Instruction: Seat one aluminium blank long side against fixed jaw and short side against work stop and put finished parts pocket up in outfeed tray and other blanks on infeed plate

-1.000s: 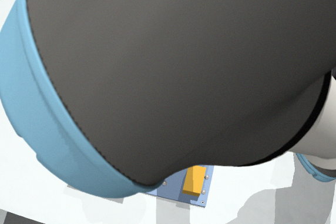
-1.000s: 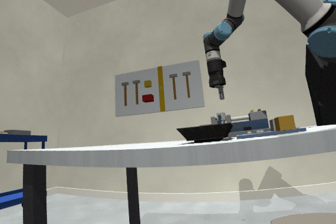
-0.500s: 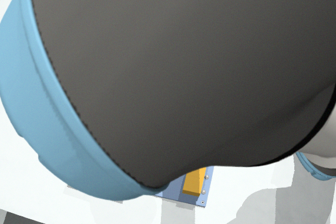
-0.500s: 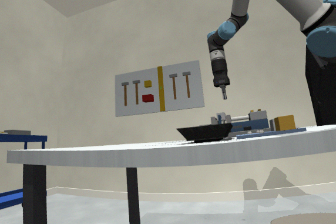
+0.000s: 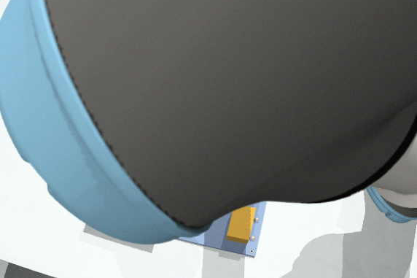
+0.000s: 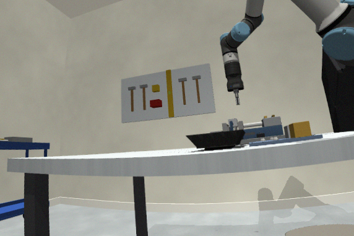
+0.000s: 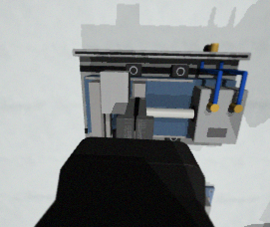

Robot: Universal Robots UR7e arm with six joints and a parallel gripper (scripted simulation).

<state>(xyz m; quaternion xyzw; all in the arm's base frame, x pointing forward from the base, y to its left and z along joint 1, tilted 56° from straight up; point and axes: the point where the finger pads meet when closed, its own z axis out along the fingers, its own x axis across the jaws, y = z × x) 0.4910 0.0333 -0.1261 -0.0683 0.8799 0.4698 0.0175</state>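
Right now the blue base is 16 cm below my hand, 4 cm behind it and 3 cm to the left of it. The rest, counted from my hand: brass blank 37 cm to the left, 21 cm behind, 17 cm below.
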